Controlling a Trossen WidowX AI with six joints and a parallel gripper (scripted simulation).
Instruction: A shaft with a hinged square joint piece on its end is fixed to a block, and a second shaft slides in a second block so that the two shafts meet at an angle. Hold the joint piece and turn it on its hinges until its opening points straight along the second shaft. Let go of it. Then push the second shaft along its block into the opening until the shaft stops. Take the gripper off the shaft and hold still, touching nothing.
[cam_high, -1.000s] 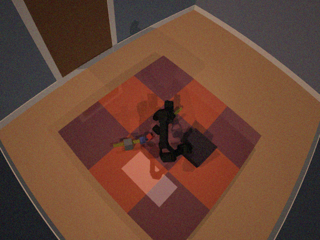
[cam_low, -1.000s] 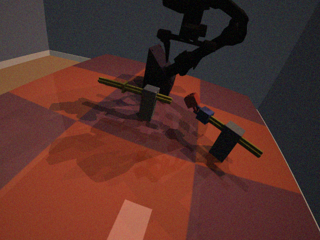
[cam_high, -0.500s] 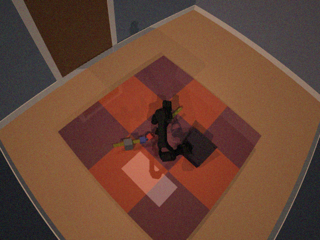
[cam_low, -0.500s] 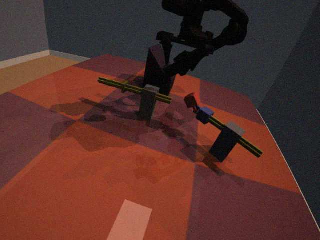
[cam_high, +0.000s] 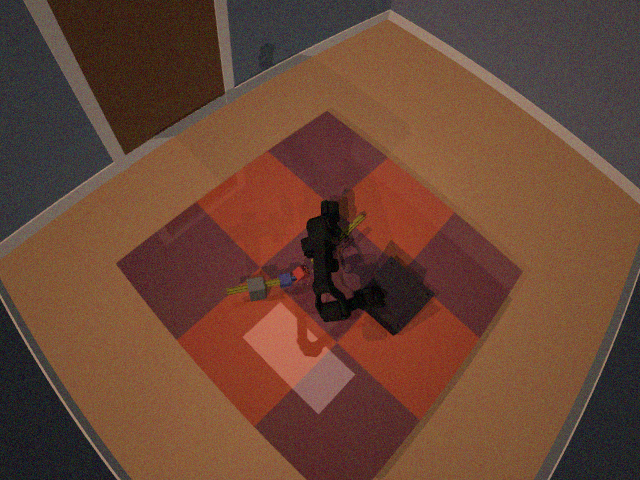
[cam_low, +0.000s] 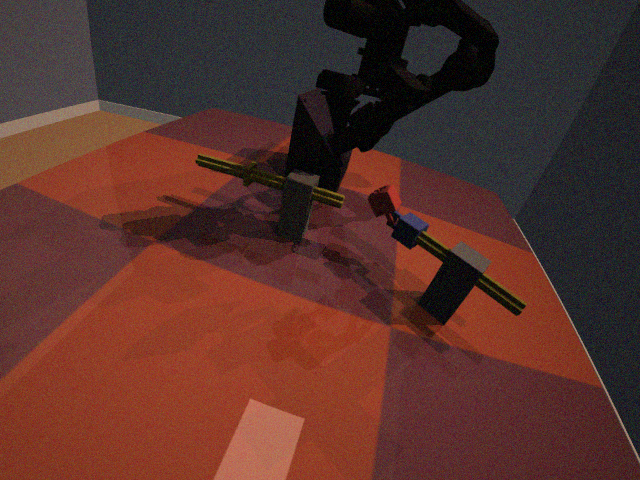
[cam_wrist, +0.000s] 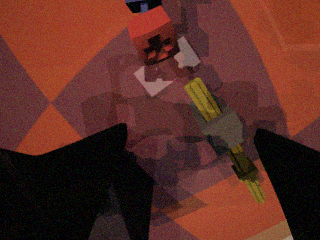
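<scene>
My gripper tip is now 90 mm above the red square joint piece, 80 mm to the right of it and 30 mm short of it.
</scene>
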